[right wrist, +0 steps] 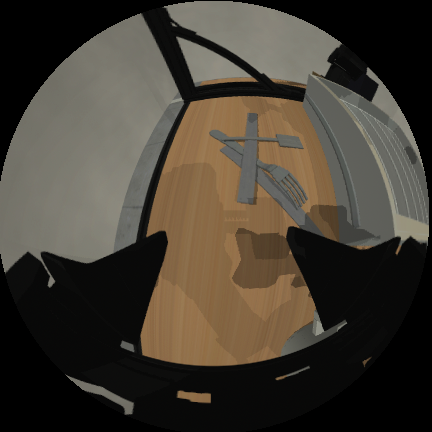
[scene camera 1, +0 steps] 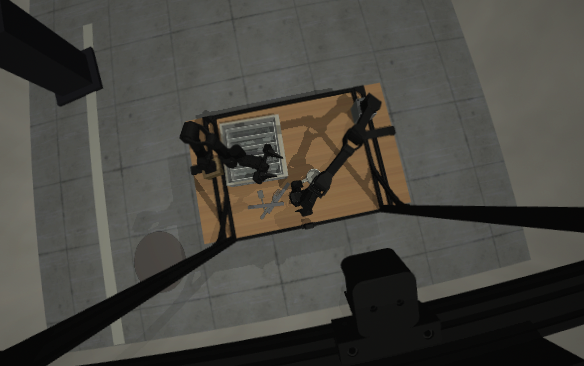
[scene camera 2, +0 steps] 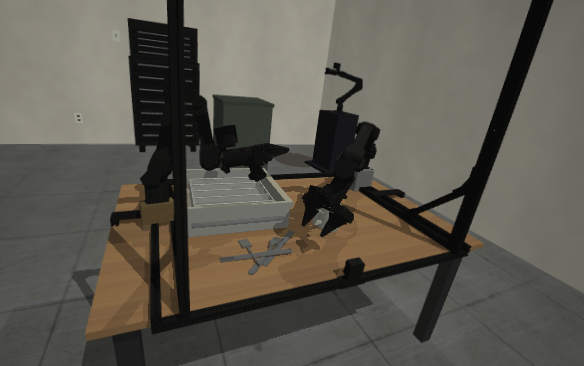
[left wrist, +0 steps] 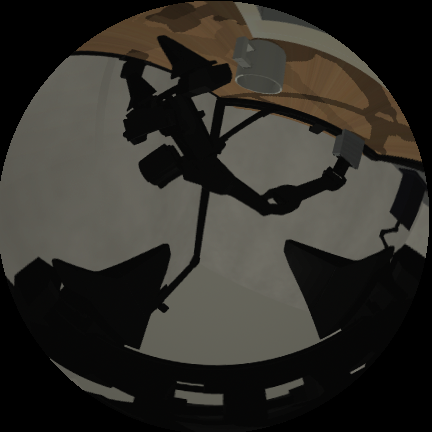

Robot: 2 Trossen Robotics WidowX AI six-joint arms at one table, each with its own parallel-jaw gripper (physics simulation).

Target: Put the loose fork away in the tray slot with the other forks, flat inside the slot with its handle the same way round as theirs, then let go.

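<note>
The loose fork [right wrist: 277, 172] lies on the table in a pile of flat utensils; in the right wrist view its tines point to the lower right. A flat bar [right wrist: 247, 172] [scene camera 2: 230, 259] crosses its handle, and a second strip [right wrist: 281, 198] lies along it. The white slotted tray [scene camera 1: 281, 131] [scene camera 2: 240, 218] [right wrist: 350, 145] stands behind the pile; which slot holds the forks is too small to tell. My left gripper [scene camera 1: 278, 166] [left wrist: 228, 248] is open and empty above the tray. My right gripper [scene camera 2: 313, 230] [right wrist: 228, 235] is open and empty above the table, beside the pile.
A small spatula-shaped utensil [right wrist: 290, 141] [scene camera 2: 244, 244] crosses the pile. A grey mug [scene camera 1: 314, 175] [scene camera 2: 321, 220] [left wrist: 270, 62] stands close to the right gripper. Black frame bars [scene camera 2: 270, 302] run along the table edges, with uprights at the sides.
</note>
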